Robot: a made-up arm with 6 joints.
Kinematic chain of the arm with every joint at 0, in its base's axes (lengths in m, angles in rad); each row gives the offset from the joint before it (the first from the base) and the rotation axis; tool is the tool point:
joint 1: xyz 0 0 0.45 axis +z
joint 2: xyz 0.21 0 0 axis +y
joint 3: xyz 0 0 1.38 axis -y
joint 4: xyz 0 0 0.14 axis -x
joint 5: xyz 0.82 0 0 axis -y
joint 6: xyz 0.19 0 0 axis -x
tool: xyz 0 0 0
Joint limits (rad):
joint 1: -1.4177..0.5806
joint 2: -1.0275..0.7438
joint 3: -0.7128..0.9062
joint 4: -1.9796..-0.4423
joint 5: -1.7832..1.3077
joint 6: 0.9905..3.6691
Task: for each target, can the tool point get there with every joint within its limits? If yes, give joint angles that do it. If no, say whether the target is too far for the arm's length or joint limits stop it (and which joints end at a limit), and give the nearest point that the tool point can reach.
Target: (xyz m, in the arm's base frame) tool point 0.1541 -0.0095 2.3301
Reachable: yes | joints -0.2316 -0.5857 0.0956 -0.9964 -0.1643 1.4950
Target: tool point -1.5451 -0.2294 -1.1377
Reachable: no: joint limits stop it (at a limit: joint 1, joint 2, joint 3, joint 4) | nearest point 0.0680 -1.3368 0.5428 | short by 2.579 m
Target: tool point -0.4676 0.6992 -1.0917
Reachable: no: joint limits stop it (at a limit: joint 1, joint 2, joint 3) | nearest point 1.0226 0.7508 0.5271 | short by 2.201 m
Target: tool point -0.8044 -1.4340 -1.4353
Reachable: no: joint limits stop it (at a limit: joint 1, joint 2, joint 3) | nearest point 0.1274 -1.3668 0.4958 | short by 2.145 m
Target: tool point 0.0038 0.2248 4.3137
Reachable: no: too far | nearest point 0.1496 0.0628 2.7840 | short by 1.545 m
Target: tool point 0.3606 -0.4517 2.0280
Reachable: yes | joints -0.7132 -0.4304 -0.2872 -1.1504 0.6550 1.4879
